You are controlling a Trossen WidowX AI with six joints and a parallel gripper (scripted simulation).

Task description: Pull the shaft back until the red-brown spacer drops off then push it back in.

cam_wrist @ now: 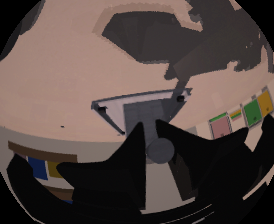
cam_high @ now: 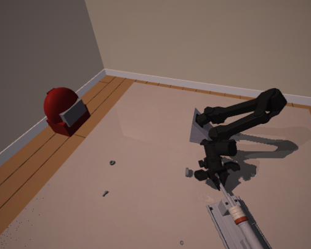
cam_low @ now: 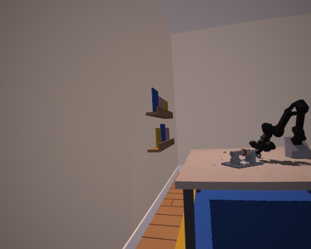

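My gripper tip is now 6 cm short of the thin grey shaft, 4 cm to the right of it and 3 cm below it. Round my gripper tip: grey cylinder (7 cm behind, 15 cm to the right, 3 cm below); then red-brown spacer (11 cm ahead, 6 cm to the left, 2 cm above); then cream spacer (8 cm ahead, 5 cm to the left, 2 cm above).
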